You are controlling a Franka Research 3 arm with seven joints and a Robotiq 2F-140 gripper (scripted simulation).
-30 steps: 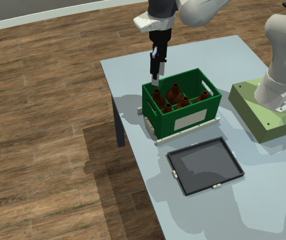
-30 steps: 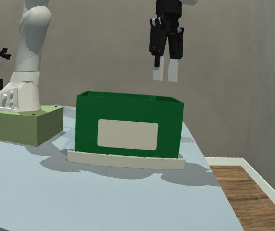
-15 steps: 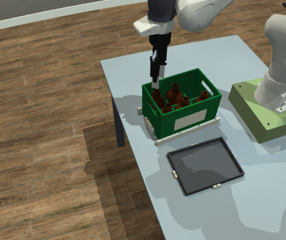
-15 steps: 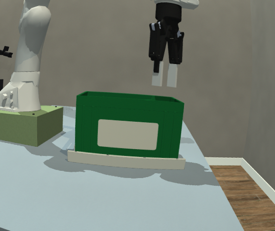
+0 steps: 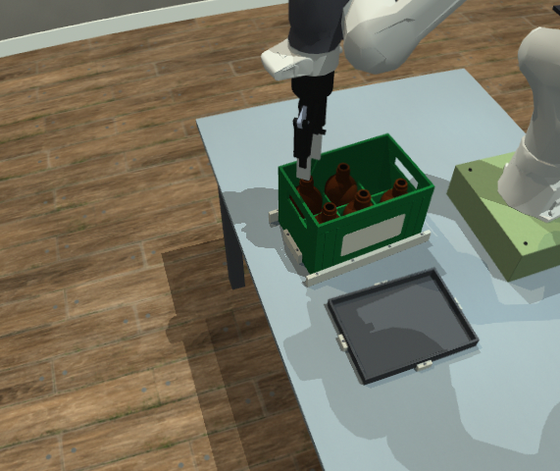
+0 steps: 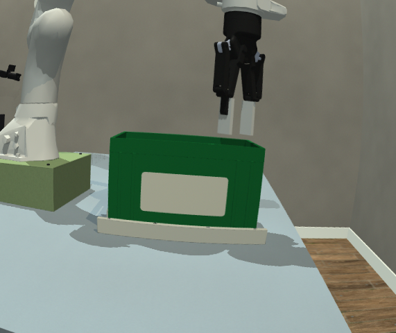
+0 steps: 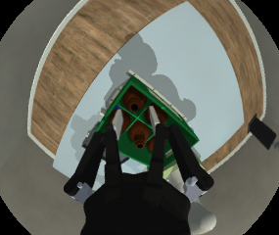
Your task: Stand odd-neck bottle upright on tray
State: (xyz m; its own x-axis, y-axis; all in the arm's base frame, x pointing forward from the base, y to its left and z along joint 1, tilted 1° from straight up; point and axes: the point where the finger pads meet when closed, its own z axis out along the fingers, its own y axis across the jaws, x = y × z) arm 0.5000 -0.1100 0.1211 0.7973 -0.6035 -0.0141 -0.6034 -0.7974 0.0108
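Right now the bottle is 80 mm behind my hand, 10 mm to the right of it and 140 mm below it. From my hand the other things lie so: dark tray 110 mm behind, 300 mm to the left, 210 mm below; green crate 90 mm behind, 30 mm to the left, 140 mm below.
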